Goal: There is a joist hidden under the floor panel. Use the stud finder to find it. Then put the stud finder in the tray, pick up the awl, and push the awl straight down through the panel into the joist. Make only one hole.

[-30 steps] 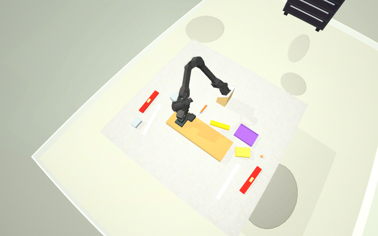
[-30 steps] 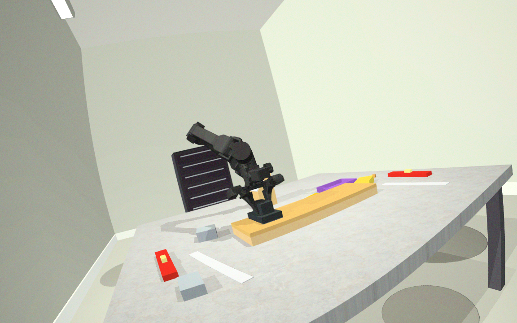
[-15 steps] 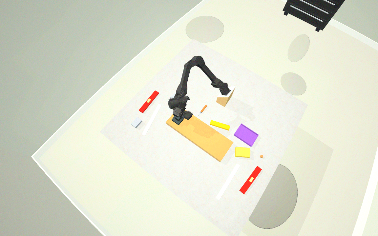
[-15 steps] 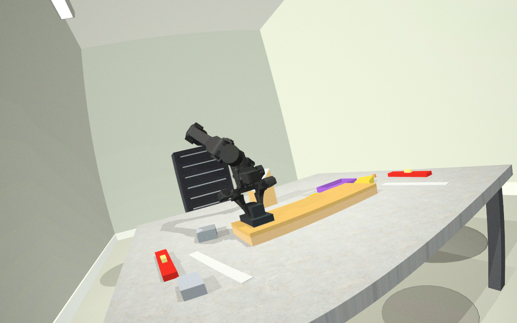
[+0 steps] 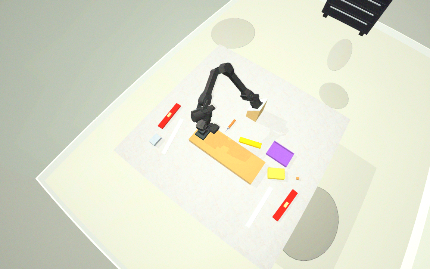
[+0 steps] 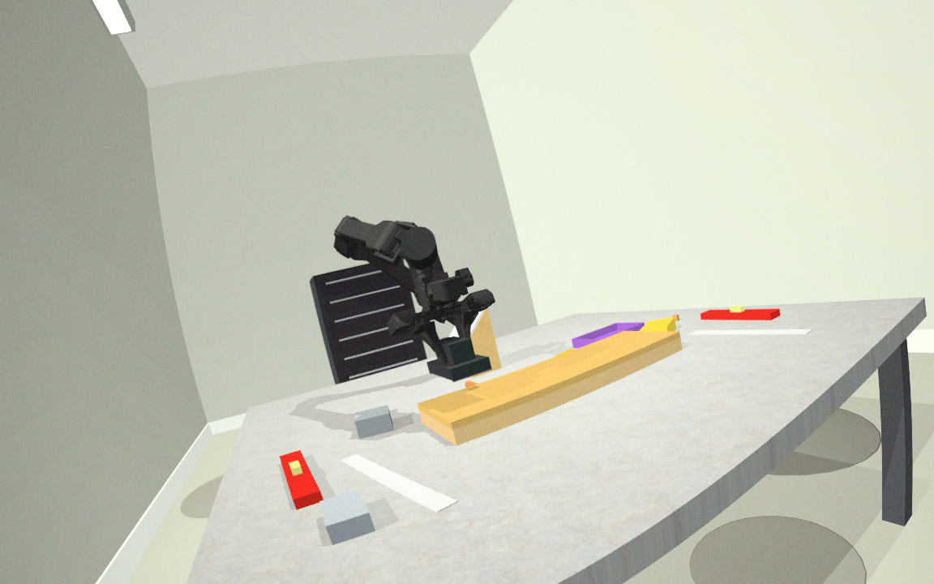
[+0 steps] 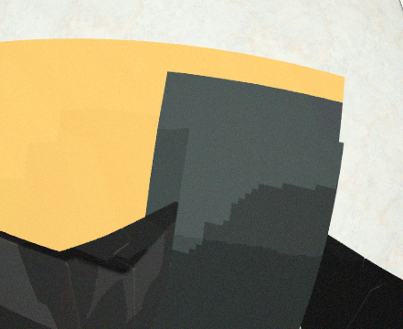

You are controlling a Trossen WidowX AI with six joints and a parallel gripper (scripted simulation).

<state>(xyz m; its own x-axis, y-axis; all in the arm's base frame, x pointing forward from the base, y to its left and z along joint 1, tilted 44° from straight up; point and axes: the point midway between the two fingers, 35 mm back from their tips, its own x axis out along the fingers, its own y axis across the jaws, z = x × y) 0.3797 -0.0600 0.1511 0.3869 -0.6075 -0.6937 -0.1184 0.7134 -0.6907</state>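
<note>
Right now my gripper tip is 27 cm past the purple tray, 48 cm to the right of it and 10 cm above it. From my gripper tip the other things lie so: yellow bar: 19 cm behind, 27 cm to the left, 11 cm below; then stud finder: 2 cm behind, 2 cm above; then awl: 18 cm behind, 8 cm to the left, 11 cm below.
</note>
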